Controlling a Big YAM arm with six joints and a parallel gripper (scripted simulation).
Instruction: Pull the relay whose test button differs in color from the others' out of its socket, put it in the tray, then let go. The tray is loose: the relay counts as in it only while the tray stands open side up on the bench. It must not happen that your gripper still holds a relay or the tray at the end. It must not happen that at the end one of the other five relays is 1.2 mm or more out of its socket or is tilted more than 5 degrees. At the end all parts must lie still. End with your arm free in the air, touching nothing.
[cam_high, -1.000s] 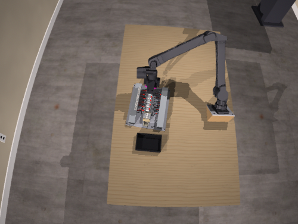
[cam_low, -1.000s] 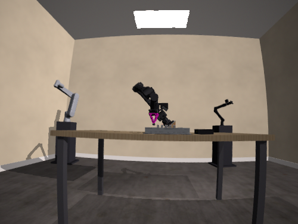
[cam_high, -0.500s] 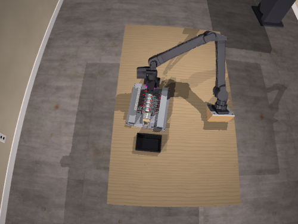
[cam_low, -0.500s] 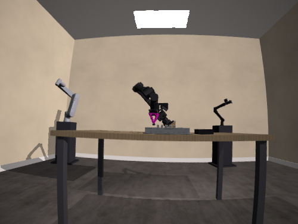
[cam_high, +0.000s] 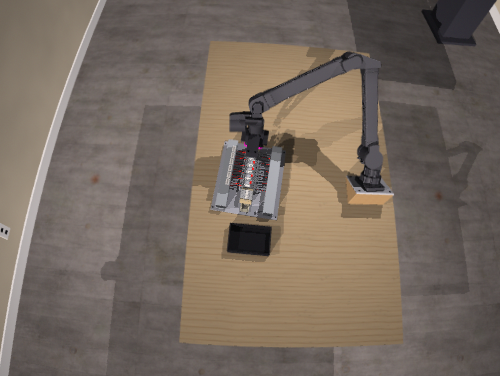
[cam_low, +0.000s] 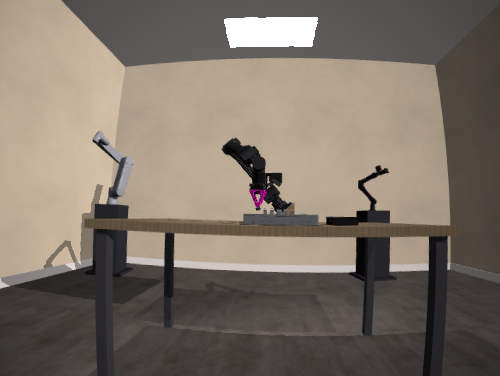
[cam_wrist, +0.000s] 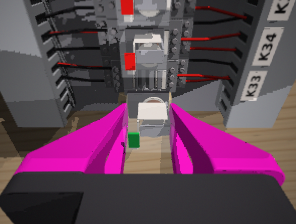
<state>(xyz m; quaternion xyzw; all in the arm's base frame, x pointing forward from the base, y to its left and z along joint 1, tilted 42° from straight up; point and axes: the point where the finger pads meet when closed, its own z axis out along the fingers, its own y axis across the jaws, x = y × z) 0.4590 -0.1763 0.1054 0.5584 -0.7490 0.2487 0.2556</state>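
Now: the black tray 370 mm to the left of my hand, 70 mm below it and 50 mm ahead of it. The rest, counted from my hand: relay right at my hand.
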